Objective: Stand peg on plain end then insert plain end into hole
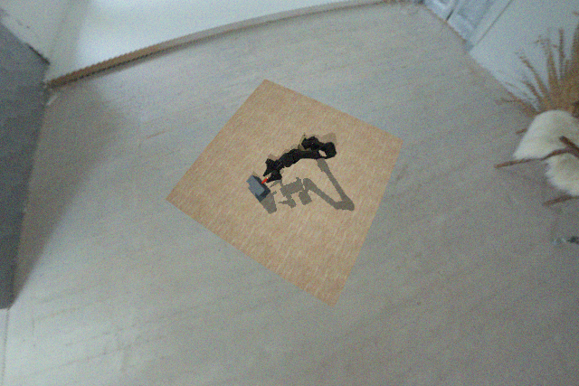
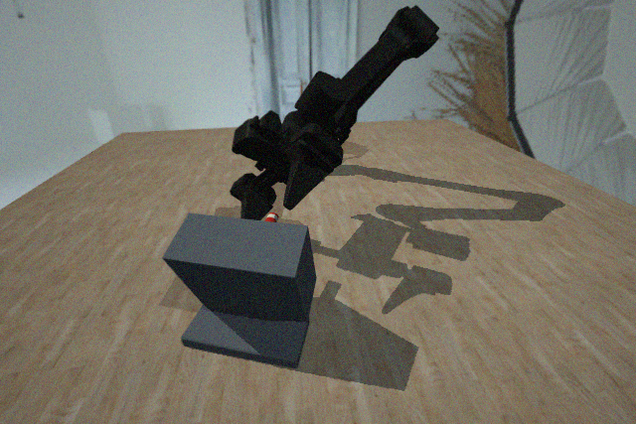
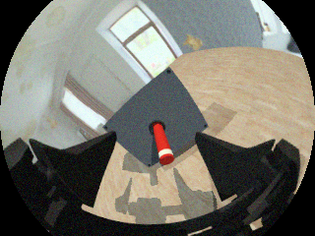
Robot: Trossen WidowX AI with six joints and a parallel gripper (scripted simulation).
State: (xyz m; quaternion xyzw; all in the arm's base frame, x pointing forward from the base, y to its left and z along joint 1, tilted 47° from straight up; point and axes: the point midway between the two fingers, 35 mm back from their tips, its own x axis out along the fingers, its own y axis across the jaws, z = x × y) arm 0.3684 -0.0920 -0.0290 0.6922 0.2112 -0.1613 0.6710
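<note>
Right now my gripper tip is 1 cm above the red peg. The rest, counted from my gripper tip: sloped panel: 5 cm ahead, 3 cm below, 2 cm to the right; then flat grey base: 9 cm below, 8 cm ahead, 3 cm to the right.
</note>
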